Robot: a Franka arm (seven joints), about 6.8 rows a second.
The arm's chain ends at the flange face. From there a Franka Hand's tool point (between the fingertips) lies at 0.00 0.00 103.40 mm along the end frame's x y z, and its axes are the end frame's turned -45 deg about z.
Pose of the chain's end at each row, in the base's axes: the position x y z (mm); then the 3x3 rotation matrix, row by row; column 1 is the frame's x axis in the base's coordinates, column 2 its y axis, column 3 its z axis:
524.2 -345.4 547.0; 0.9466 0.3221 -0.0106; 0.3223 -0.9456 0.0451; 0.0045 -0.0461 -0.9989
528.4 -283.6 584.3; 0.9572 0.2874 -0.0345; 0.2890 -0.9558 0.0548; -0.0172 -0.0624 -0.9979
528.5 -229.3 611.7; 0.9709 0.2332 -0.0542; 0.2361 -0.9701 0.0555; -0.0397 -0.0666 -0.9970
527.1 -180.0 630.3; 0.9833 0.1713 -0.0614; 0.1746 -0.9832 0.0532; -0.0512 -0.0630 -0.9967
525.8 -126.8 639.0; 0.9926 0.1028 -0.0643; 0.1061 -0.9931 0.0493; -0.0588 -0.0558 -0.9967
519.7 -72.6 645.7; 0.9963 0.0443 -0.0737; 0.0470 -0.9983 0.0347; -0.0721 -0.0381 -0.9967
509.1 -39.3 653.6; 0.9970 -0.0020 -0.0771; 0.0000 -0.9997 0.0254; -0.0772 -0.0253 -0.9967
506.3 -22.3 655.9; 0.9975 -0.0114 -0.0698; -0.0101 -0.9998 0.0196; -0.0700 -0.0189 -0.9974
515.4 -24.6 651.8; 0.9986 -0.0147 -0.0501; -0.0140 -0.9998 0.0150; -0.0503 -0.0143 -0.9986
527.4 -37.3 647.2; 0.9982 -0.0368 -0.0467; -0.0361 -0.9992 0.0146; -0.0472 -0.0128 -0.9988
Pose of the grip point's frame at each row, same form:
523.1 -340.7 443.7; 0.4416 0.8971 -0.0106; 0.8965 -0.4407 0.0451; 0.0358 -0.0294 -0.9989
524.8 -277.9 481.1; 0.4736 0.8801 -0.0345; 0.8802 -0.4715 0.0548; 0.0320 -0.0563 -0.9979
522.9 -223.6 508.6; 0.5216 0.8514 -0.0542; 0.8529 -0.5190 0.0555; 0.0190 -0.0752 -0.9970
520.8 -174.5 527.2; 0.5742 0.8164 -0.0614; 0.8187 -0.5718 0.0532; 0.0083 -0.0808 -0.9967
519.2 -121.7 535.9; 0.6292 0.7746 -0.0643; 0.7773 -0.6272 0.0493; -0.0021 -0.0810 -0.9967
512.1 -69.0 542.6; 0.6732 0.7358 -0.0737; 0.7391 -0.6727 0.0347; -0.0240 -0.0779 -0.9967
501.1 -36.7 550.5; 0.7064 0.7036 -0.0771; 0.7069 -0.7069 0.0254; -0.0367 -0.0725 -0.9967
499.1 -20.3 552.8; 0.7134 0.6973 -0.0698; 0.6998 -0.7141 0.0196; -0.0361 -0.0629 -0.9974
510.2 -23.0 548.5; 0.7165 0.6957 -0.0501; 0.6971 -0.7169 0.0150; -0.0255 -0.0457 -0.9986
522.6 -35.8 543.9; 0.7319 0.6798 -0.0467; 0.6810 -0.7321 0.0146; -0.0243 -0.0424 -0.9988

